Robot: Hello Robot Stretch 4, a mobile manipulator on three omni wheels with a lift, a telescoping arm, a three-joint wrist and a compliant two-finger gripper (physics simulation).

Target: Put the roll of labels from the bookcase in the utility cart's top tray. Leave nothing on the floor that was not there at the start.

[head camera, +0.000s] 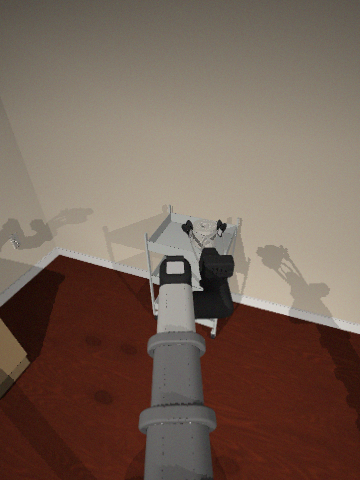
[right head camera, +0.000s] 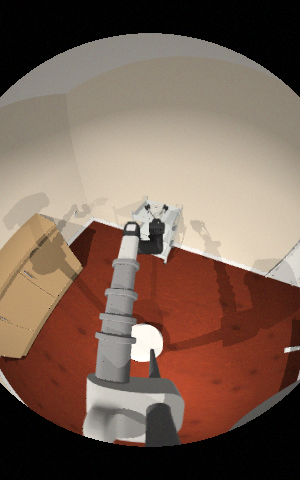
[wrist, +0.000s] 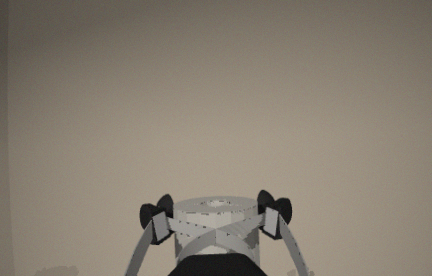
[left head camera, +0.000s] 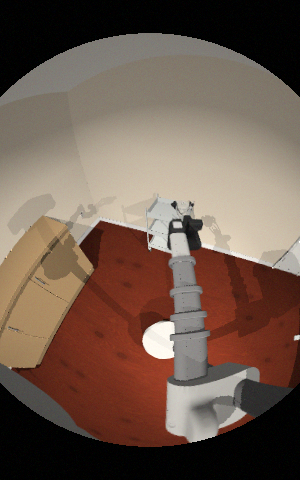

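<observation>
My gripper [head camera: 204,228] [left head camera: 183,204] [right head camera: 156,207] [wrist: 215,207] is shut on the roll of labels [head camera: 205,226] [wrist: 216,221], a pale upright cylinder with a hole in its top. The black fingertips press on its left and right sides. The light grey utility cart [head camera: 150,270] stands against the wall. In the head camera view the roll shows over the back right part of the cart's top tray [head camera: 175,235] [left head camera: 161,206]. The height between roll and tray is hard to tell. My wrist and arm hide the tray's front right part. The bookcase cannot be made out.
A wooden cabinet [head camera: 9,350] [left head camera: 45,280] [right head camera: 42,280] stands to the left. A white disc [left head camera: 158,340] [right head camera: 147,342] shows at floor level beside my arm. The wall [head camera: 200,125] rises close behind the cart. A white item [left head camera: 290,256] stands at the right edge.
</observation>
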